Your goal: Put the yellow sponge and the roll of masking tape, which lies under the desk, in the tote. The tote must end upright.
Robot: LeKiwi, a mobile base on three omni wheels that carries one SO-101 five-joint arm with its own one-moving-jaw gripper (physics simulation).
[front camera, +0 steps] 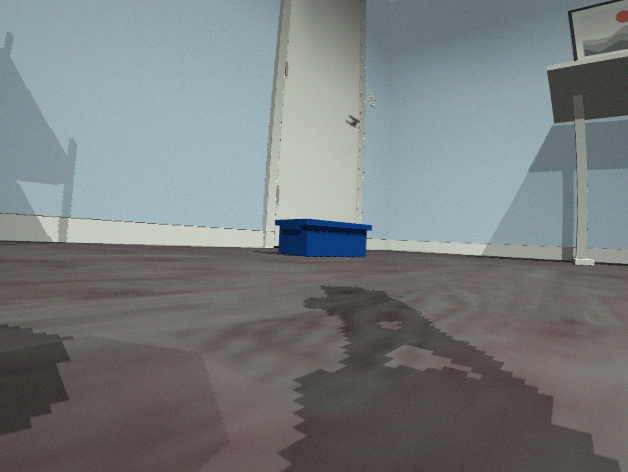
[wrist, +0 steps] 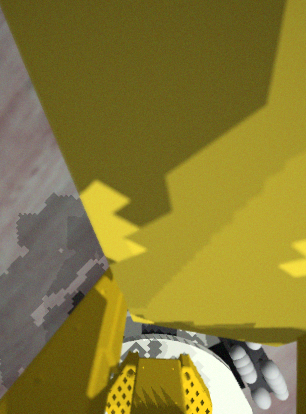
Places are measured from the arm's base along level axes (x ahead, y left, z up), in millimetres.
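Where they show: hand, its tool point: point(wrist: 142, 254); arm's base, origin of its link: point(wrist: 158, 373).
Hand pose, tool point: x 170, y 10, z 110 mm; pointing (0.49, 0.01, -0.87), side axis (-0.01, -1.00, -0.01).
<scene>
Each offset is from my tool point to the top centre of the thing. "spot": to the spot under its first point. Level surfaces: height alone.
The blue tote @(dx +1047, dy -87, dz -79 mm) point(front camera: 335, 242) stands upright on the floor in front of the door, a little right of centre in the front view. Its inside cannot be seen from this low angle. A large, flat yellow body, which I take for the yellow sponge @(spot: dx +30, dy -6, dz +54 mm) point(wrist: 165, 115), fills most of the wrist view, close to the camera. My gripper point(wrist: 203, 306) appears shut on it, with one jaw at the lower left and a strip at the right edge; the contact is partly hidden. The gripper does not show in the front view. The masking tape does not show in either view.
The desk @(dz +726 mm) point(front camera: 583, 91) stands at the far right, with one leg @(spot: dx +1254, dy -1474, dz +204 mm) point(front camera: 581, 187) reaching the floor. A white door point(front camera: 319, 126) is behind the tote, between blue walls. Shadows fall across the near floor. Part of my base point(wrist: 220, 372) and a wheel point(wrist: 272, 377) show below the sponge.
</scene>
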